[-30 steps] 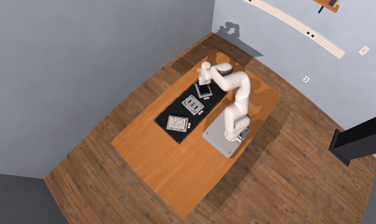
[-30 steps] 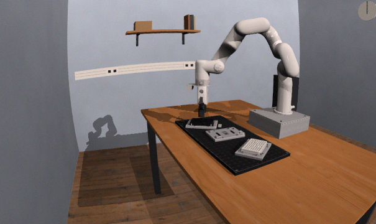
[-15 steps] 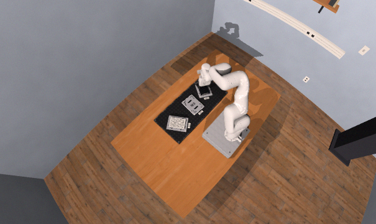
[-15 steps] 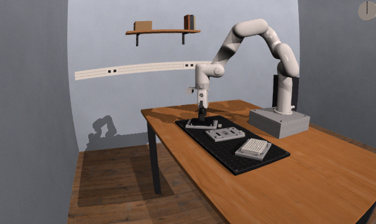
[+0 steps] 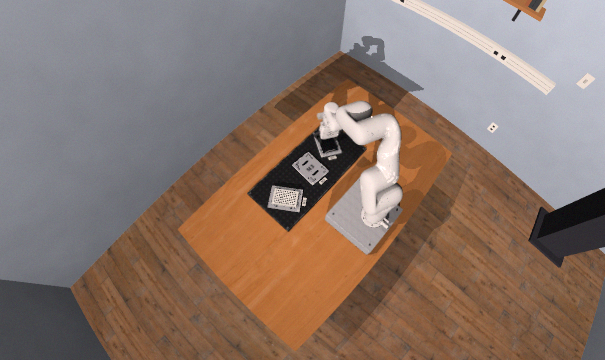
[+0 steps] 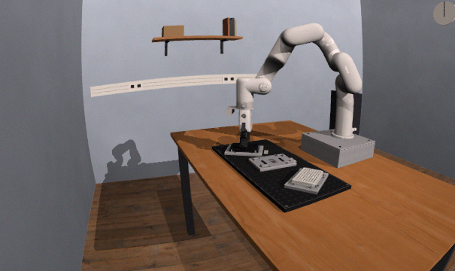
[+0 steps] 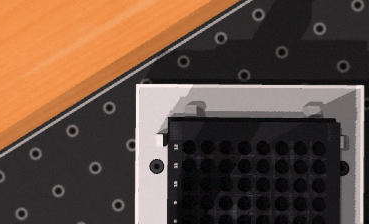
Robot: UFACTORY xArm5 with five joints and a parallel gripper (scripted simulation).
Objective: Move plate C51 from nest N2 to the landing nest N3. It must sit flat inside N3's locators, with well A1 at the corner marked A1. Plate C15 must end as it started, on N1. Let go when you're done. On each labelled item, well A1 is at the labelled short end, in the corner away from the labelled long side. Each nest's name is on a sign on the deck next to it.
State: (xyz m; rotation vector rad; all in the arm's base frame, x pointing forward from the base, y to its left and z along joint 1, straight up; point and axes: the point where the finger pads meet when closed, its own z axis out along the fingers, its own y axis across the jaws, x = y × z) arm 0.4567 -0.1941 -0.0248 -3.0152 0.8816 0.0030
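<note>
Right now the black well plate is 3 cm below my hand. From my hand the other things lie so: light grey nest (4 cm below); white well plate (6 cm behind, 40 cm to the left, 3 cm below); A1 mark (3 cm behind, 9 cm to the left, 3 cm below).
</note>
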